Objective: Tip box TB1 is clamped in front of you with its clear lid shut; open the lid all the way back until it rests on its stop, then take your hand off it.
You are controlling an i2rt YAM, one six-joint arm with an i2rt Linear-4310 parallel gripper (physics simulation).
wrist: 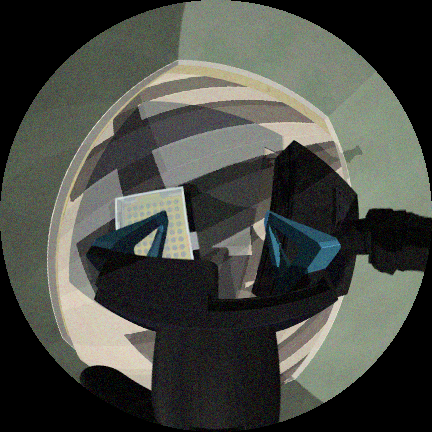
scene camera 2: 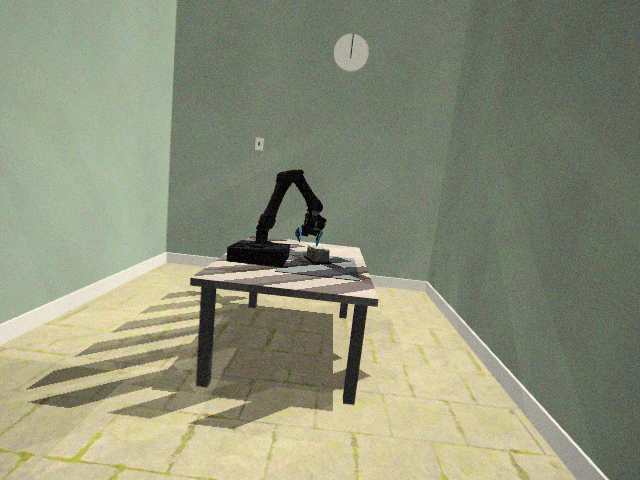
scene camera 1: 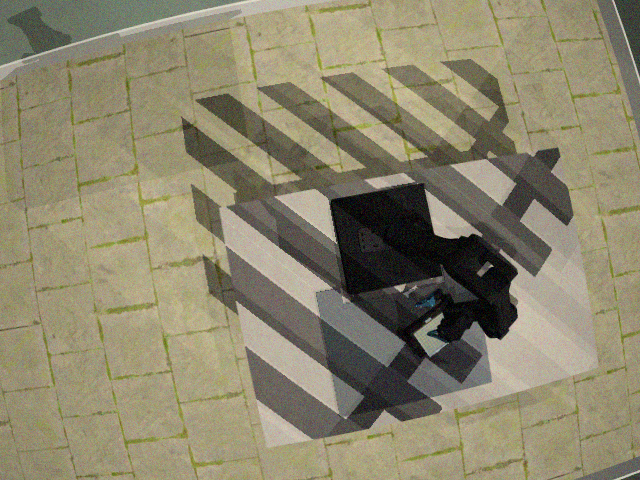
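Seen in the pictures: gripper, fingertip midpoint: [wrist: 215, 215] [scene camera 2: 308, 243] [scene camera 1: 421, 319]; arm's base at its link origin: [wrist: 337, 237] [scene camera 2: 261, 245] [scene camera 1: 392, 236].
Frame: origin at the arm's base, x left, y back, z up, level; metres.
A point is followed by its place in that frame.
Note:
Tip box TB1 [scene camera 1: 430, 338] {x 0.071, y -0.309, z 0.011 m} [scene camera 2: 317, 254] {x 0.029, y -0.302, z -0.019 m} [wrist: 145, 209] {x 0.062, y -0.318, z 0.011 m} is a small box with a pale yellow, dotted top under a clear lid with a whitish rim. The lid looks shut, flat over the tips. In the wrist view a small light tab [wrist: 194, 241] {x 0.075, y -0.256, z -0.002 m} stands out from the box's right side. My gripper [scene camera 1: 431, 318] {x 0.047, y -0.246, z 0.029 m} [scene camera 2: 308, 241] {x 0.047, y -0.246, z 0.029 m} [wrist: 215, 215] {x 0.047, y -0.246, z 0.029 m} is open, with its blue fingers wide apart and nothing between them. One finger is over the box and hides part of its top; the other is off the side towards the arm's base. Whether the near fingertip touches the lid cannot be told.
The arm's black base block [scene camera 1: 382, 206] {x -0.017, y 0.092, z -0.002 m} [scene camera 2: 258, 253] {x -0.154, y -0.026, z -0.013 m} [wrist: 320, 185] {x -0.078, y -0.078, z 0.005 m} stands close beside the box. A blue-grey mat [scene camera 1: 361, 328] {x -0.119, y -0.262, z -0.067 m} [scene camera 2: 299, 270] {x -0.184, y -0.241, z -0.065 m} [wrist: 215, 150] {x -0.097, y -0.276, z -0.067 m} lies on the pale table [scene camera 1: 558, 320] {x 0.541, y -0.347, z -0.070 m} [scene camera 2: 330, 284] {x -0.338, y -0.402, z -0.070 m}. Dark shadow stripes cross the table and the mat.

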